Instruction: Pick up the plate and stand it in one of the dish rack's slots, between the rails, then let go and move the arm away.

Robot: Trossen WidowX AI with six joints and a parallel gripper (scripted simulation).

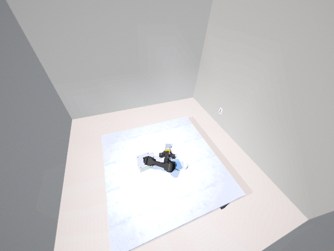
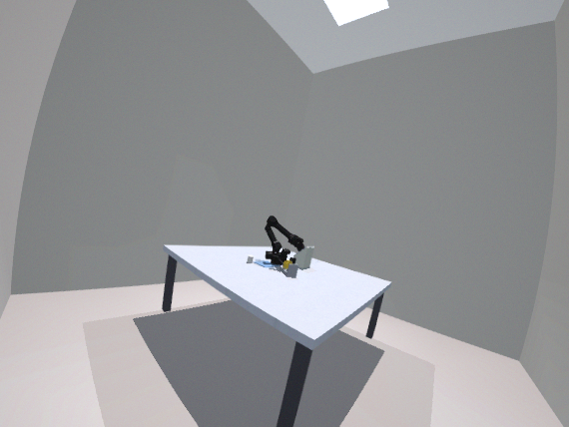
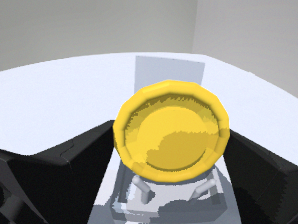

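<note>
The yellow plate lies 1 cm to the right of my gripper tip. Round my gripper tip: grey dish rack (1 cm ahead, 2 cm to the left, 3 cm below); then blue mat (3 cm ahead, 19 cm to the right, 5 cm below); then white cup (14 cm ahead, 25 cm to the right, 3 cm below).
</note>
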